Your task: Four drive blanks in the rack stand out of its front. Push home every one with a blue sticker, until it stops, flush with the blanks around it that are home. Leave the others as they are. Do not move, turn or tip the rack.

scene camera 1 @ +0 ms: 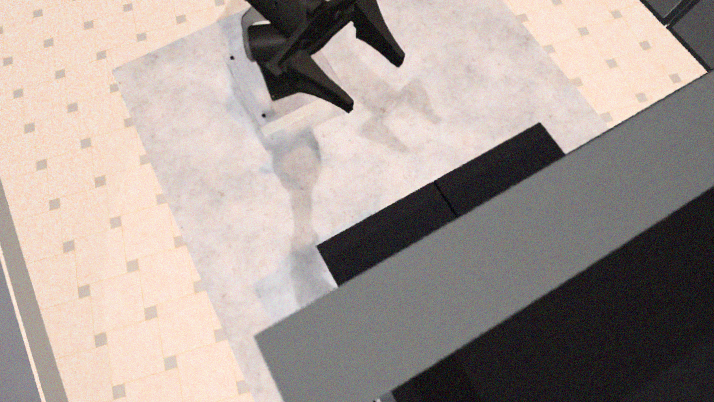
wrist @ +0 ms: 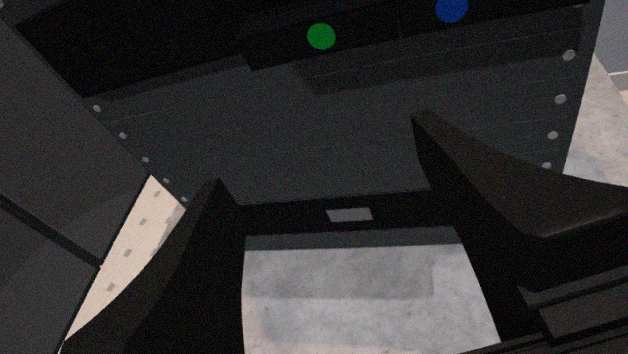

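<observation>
In scene camera 1, the rack [scene camera 1: 450, 240] shows its grey top, with two black blanks side by side, one [scene camera 1: 390, 232] left and one [scene camera 1: 495, 167] right, standing out of its front; their stickers are hidden. In the wrist view, a blank with a green sticker [wrist: 321, 36] and, right of it, a blank with a blue sticker [wrist: 451, 9] stand out above the rack's dark lower front [wrist: 300, 135], casting a shadow on it. The upper rows are cut off or too dark to tell. My gripper [scene camera 1: 376, 85] [wrist: 319, 167] is open and empty, in front of the rack and apart from it.
The rack stands on a pale marbled surface [scene camera 1: 225, 200] with speckled tile [scene camera 1: 115, 250] around it. Dark panels [wrist: 45, 150] stand beyond the rack's left edge in the wrist view. A pale label [wrist: 350, 215] is on the rack's low black strip.
</observation>
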